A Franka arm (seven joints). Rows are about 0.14 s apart.
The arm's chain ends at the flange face. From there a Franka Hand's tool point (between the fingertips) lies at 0.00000 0.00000 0.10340 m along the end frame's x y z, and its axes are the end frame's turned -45 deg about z.
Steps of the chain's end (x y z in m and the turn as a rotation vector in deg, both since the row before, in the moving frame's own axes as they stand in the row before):
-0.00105 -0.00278 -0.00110 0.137 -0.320 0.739
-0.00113 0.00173 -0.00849 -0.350 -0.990 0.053
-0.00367 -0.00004 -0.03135 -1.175 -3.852 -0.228
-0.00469 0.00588 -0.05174 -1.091 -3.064 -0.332
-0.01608 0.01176 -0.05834 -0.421 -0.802 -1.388
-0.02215 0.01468 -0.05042 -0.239 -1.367 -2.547
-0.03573 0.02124 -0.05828 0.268 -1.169 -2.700
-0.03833 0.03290 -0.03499 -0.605 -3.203 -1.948
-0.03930 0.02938 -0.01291 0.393 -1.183 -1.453
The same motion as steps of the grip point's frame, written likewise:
0.00099 -0.00329 -0.00110 0.323 -0.129 0.739
-0.00373 -0.00039 -0.00851 0.453 -0.948 0.053
-0.00898 -0.00602 -0.03161 1.893 -3.555 -0.228
-0.01278 -0.00166 -0.05191 1.395 -2.938 -0.332
-0.02125 -0.00352 -0.05835 0.269 -0.865 -1.388
-0.02812 -0.00668 -0.05045 0.798 -1.136 -2.547
-0.04148 -0.01205 -0.05830 1.016 -0.637 -2.700
-0.05528 -0.00707 -0.03516 1.837 -2.693 -1.948
-0.04960 -0.00901 -0.01293 1.114 -0.559 -1.453

